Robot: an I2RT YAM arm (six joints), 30 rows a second.
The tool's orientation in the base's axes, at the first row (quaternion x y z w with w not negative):
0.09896, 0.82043, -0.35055, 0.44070
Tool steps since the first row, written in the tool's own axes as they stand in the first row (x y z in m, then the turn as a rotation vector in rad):
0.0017, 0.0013, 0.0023, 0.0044, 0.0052, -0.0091
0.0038, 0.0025, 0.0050, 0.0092, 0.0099, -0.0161
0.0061, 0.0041, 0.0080, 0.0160, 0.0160, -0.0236
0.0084, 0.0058, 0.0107, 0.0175, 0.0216, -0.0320
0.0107, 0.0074, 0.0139, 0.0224, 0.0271, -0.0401
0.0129, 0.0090, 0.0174, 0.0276, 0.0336, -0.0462
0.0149, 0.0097, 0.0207, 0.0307, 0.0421, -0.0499
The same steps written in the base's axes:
0.0011, -0.0008, -0.0028, -0.0061, 0.0092, -0.0027
0.0022, -0.0020, -0.0061, -0.0113, 0.0166, -0.0062
0.0036, -0.0032, -0.0098, -0.0174, 0.0250, -0.0119
0.0048, -0.0041, -0.0134, -0.0211, 0.0345, -0.0127
0.0062, -0.0053, -0.0172, -0.0267, 0.0432, -0.0163
0.0080, -0.0068, -0.0210, -0.0307, 0.0512, -0.0214
0.0093, -0.0088, -0.0241, -0.0310, 0.0595, -0.0266

